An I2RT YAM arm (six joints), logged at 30 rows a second.
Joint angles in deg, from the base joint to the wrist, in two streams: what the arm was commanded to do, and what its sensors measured. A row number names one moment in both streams.
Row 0, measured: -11.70, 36.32, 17.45, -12.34, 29.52, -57.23
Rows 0 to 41, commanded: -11.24, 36.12, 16.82, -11.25, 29.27, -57.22; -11.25, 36.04, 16.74, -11.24, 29.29, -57.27; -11.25, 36.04, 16.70, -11.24, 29.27, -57.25; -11.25, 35.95, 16.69, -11.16, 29.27, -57.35; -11.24, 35.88, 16.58, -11.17, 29.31, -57.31; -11.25, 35.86, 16.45, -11.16, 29.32, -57.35; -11.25, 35.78, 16.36, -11.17, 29.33, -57.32; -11.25, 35.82, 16.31, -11.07, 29.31, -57.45; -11.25, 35.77, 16.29, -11.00, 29.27, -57.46; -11.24, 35.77, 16.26, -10.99, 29.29, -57.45; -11.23, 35.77, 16.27, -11.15, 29.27, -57.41; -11.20, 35.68, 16.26, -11.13, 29.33, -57.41; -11.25, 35.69, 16.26, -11.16, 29.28, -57.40; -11.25, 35.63, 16.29, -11.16, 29.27, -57.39; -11.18, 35.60, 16.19, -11.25, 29.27, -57.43; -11.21, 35.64, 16.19, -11.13, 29.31, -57.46; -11.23, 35.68, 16.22, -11.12, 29.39, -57.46; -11.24, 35.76, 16.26, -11.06, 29.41, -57.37; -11.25, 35.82, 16.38, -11.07, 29.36, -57.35; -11.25, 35.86, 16.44, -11.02, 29.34, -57.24; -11.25, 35.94, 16.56, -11.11, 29.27, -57.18; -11.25, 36.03, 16.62, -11.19, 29.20, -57.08; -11.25, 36.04, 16.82, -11.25, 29.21, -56.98; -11.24, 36.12, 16.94, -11.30, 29.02, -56.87; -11.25, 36.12, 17.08, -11.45, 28.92, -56.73; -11.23, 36.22, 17.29, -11.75, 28.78, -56.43; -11.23, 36.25, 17.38, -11.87, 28.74, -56.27; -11.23, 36.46, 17.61, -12.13, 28.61, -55.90; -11.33, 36.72, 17.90, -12.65, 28.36, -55.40; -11.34, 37.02, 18.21, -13.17, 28.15, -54.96; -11.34, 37.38, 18.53, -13.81, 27.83, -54.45; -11.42, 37.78, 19.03, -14.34, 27.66, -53.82; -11.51, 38.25, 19.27, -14.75, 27.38, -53.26; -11.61, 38.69, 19.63, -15.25, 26.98, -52.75; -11.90, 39.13, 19.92, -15.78, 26.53, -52.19; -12.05, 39.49, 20.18, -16.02, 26.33, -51.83; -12.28, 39.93, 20.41, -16.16, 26.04, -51.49; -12.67, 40.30, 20.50, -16.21, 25.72, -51.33; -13.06, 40.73, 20.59, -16.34, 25.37, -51.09; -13.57, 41.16, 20.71, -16.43, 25.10, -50.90; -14.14, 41.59, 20.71, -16.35, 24.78, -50.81; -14.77, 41.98, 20.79, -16.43, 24.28, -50.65
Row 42, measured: -13.52, 41.19, 18.98, -16.62, 26.24, -52.58
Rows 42 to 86, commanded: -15.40, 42.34, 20.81, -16.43, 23.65, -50.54; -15.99, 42.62, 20.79, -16.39, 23.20, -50.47; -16.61, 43.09, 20.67, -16.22, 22.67, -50.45; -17.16, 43.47, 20.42, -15.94, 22.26, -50.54; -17.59, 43.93, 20.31, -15.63, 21.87, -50.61; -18.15, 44.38, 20.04, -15.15, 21.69, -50.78; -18.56, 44.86, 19.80, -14.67, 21.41, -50.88; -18.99, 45.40, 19.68, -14.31, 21.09, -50.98; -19.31, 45.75, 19.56, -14.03, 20.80, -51.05; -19.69, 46.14, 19.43, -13.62, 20.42, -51.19; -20.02, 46.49, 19.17, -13.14, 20.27, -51.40; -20.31, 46.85, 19.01, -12.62, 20.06, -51.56; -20.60, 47.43, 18.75, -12.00, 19.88, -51.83; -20.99, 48.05, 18.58, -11.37, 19.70, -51.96; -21.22, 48.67, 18.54, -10.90, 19.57, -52.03; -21.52, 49.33, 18.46, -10.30, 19.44, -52.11; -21.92, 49.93, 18.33, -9.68, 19.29, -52.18; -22.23, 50.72, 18.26, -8.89, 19.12, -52.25; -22.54, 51.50, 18.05, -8.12, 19.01, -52.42; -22.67, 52.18, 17.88, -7.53, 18.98, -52.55; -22.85, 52.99, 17.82, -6.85, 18.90, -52.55; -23.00, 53.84, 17.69, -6.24, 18.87, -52.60; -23.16, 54.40, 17.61, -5.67, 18.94, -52.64; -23.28, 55.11, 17.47, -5.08, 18.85, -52.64; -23.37, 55.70, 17.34, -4.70, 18.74, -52.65; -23.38, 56.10, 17.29, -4.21, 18.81, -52.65; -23.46, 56.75, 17.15, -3.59, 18.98, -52.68; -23.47, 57.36, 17.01, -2.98, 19.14, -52.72; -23.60, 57.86, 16.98, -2.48, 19.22, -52.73; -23.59, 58.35, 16.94, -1.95, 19.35, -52.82; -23.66, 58.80, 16.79, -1.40, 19.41, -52.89; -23.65, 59.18, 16.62, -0.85, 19.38, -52.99; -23.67, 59.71, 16.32, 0.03, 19.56, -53.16; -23.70, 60.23, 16.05, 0.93, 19.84, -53.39; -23.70, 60.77, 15.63, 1.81, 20.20, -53.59; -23.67, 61.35, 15.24, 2.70, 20.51, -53.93; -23.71, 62.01, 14.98, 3.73, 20.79, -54.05; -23.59, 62.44, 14.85, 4.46, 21.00, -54.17; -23.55, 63.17, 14.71, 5.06, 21.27, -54.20; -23.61, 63.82, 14.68, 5.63, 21.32, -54.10; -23.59, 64.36, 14.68, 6.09, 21.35, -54.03; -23.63, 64.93, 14.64, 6.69, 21.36, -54.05; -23.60, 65.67, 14.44, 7.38, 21.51, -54.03; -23.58, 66.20, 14.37, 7.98, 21.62, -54.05; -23.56, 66.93, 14.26, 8.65, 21.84, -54.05
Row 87, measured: -23.38, 65.63, 14.92, 3.90, 21.12, -53.80
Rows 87 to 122, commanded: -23.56, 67.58, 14.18, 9.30, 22.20, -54.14; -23.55, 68.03, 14.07, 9.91, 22.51, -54.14; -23.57, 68.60, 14.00, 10.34, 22.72, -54.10; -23.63, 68.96, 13.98, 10.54, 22.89, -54.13; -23.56, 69.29, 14.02, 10.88, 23.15, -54.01; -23.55, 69.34, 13.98, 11.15, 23.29, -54.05; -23.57, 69.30, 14.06, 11.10, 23.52, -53.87; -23.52, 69.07, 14.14, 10.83, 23.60, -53.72; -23.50, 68.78, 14.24, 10.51, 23.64, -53.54; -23.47, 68.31, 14.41, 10.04, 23.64, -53.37; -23.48, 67.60, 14.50, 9.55, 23.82, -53.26; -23.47, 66.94, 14.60, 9.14, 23.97, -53.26; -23.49, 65.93, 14.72, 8.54, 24.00, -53.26; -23.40, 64.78, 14.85, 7.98, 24.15, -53.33; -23.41, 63.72, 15.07, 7.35, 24.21, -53.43; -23.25, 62.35, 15.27, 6.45, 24.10, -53.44; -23.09, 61.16, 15.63, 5.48, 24.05, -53.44; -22.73, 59.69, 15.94, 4.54, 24.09, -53.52; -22.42, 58.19, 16.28, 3.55, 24.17, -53.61; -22.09, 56.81, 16.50, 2.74, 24.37, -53.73; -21.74, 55.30, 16.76, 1.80, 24.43, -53.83; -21.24, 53.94, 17.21, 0.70, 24.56, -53.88; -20.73, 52.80, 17.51, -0.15, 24.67, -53.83; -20.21, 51.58, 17.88, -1.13, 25.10, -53.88; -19.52, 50.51, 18.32, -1.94, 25.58, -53.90; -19.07, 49.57, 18.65, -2.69, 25.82, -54.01; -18.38, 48.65, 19.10, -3.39, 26.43, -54.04; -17.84, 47.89, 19.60, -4.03, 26.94, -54.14; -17.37, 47.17, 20.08, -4.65, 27.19, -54.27; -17.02, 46.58, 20.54, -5.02, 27.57, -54.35; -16.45, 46.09, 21.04, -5.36, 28.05, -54.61; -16.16, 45.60, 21.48, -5.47, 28.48, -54.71; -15.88, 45.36, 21.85, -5.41, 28.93, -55.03; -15.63, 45.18, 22.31, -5.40, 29.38, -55.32; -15.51, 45.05, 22.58, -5.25, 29.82, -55.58; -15.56, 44.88, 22.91, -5.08, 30.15, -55.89
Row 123, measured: -16.05, 46.02, 20.08, -7.57, 27.03, -54.81
